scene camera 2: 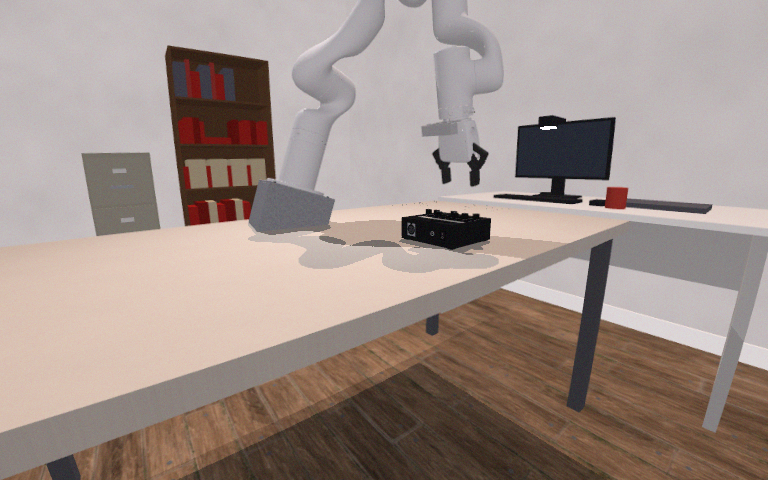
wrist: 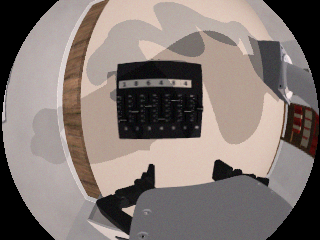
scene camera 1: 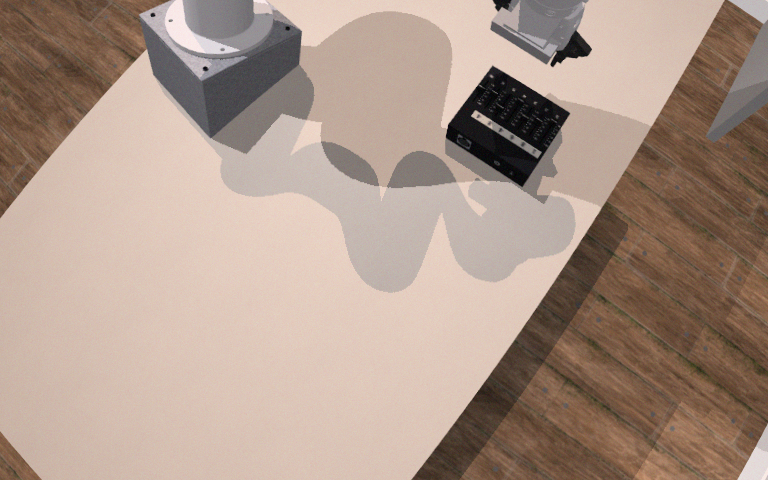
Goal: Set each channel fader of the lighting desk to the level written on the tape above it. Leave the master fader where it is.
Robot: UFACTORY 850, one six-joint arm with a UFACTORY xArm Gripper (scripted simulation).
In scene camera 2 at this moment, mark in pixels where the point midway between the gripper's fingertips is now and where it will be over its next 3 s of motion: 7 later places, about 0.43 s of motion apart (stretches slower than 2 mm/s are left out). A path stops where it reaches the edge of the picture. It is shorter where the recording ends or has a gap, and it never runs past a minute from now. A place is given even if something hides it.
My gripper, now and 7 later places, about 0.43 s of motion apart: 460,184; 464,188; 463,187; 452,173; 446,164; 460,184; 471,200; 471,202
